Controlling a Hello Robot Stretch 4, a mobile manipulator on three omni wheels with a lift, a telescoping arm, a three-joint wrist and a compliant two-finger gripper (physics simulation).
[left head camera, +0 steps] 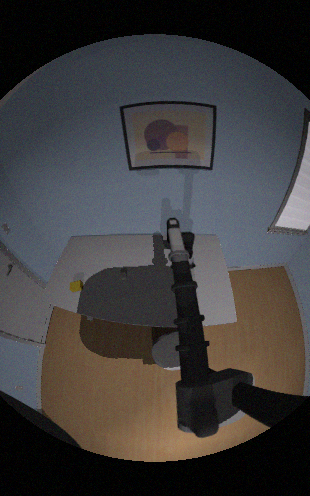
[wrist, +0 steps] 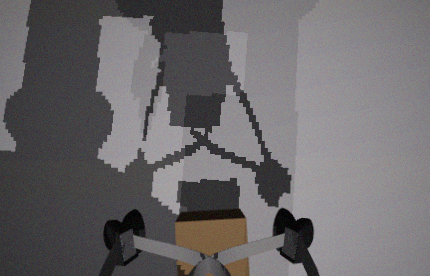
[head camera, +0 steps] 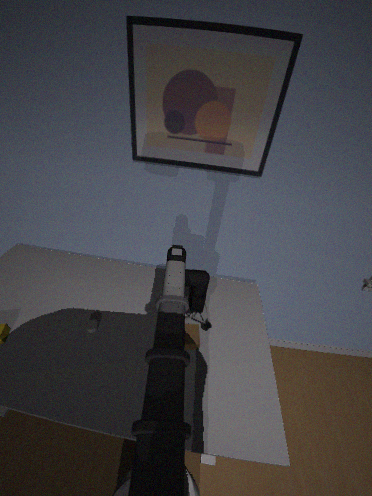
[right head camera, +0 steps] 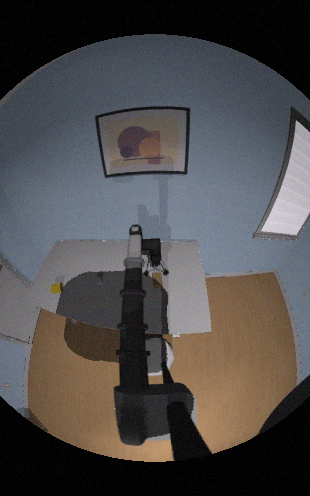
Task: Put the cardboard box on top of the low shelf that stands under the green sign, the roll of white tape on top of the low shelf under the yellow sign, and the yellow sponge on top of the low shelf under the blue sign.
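Pixels of known places: gripper, fingertip midpoint: [wrist: 209,226] [head camera: 191,327] [right head camera: 155,274]; robot's base, link origin: [left head camera: 172,349] [right head camera: 152,355].
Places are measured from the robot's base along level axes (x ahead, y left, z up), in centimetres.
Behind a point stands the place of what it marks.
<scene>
The cardboard box [head camera: 192,336] @(x 52.5, y -9.1, z 74.2 cm) [right head camera: 157,280] @(x 51.7, y -9.4, z 74.2 cm) [wrist: 212,228] @(x 57.5, y -9.0, z 74.2 cm) stands on the grey-white table [head camera: 240,400] @(x 31.7, y -26.9, z 69.2 cm) [left head camera: 215,300] @(x 31.7, y -27.6, z 69.2 cm) [right head camera: 190,300] @(x 37.1, y -29.9, z 69.2 cm); the arm hides part of it in the head view. My gripper [right head camera: 156,273] @(x 57.3, y -8.7, z 72.9 cm) [wrist: 209,226] @(x 57.3, y -8.7, z 72.9 cm) is open, with its fingertips apart on either side of the box in the wrist view, touching neither side there. Its height over the box is hard to tell. A small pale grey thing, likely the tape roll [head camera: 93,322] @(x 56.8, y 33.4, z 71.6 cm) [left head camera: 124,273] @(x 56.8, y 32.5, z 71.7 cm) [right head camera: 100,278] @(x 56.5, y 32.1, z 71.4 cm), is in shadow left of the arm. The yellow sponge [head camera: 3,332] @(x 47.8, y 66.8, z 72.7 cm) [left head camera: 76,286] @(x 45.3, y 69.2, z 73.7 cm) [right head camera: 56,288] @(x 45.2, y 69.1, z 73.7 cm) lies farther left. No shelves or signs show.
A blue wall with a framed picture [head camera: 205,162] @(x 96.3, y -8.4, z 130.9 cm) [left head camera: 170,167] @(x 99.0, y -5.1, z 127.4 cm) [right head camera: 145,174] @(x 98.8, y -5.8, z 126.8 cm) rises behind the table. A window [left head camera: 296,187] @(x 87.0, y -124.9, z 131.4 cm) [right head camera: 289,195] @(x 85.8, y -136.7, z 128.9 cm) is at the right. Wooden floor [head camera: 325,410] @(x 45.2, y -108.5, z -2.8 cm) [left head camera: 260,310] @(x 20.8, y -121.0, z -2.8 cm) [right head camera: 245,320] @(x 18.3, y -117.4, z -2.8 cm) lies in front and right of the table. The arm [head camera: 164,395] @(x 20.0, y 0.1, z 114.7 cm) [left head camera: 191,320] @(x 15.1, y -0.1, z 115.7 cm) [right head camera: 133,320] @(x 17.4, y -0.7, z 114.7 cm) reaches over it.
</scene>
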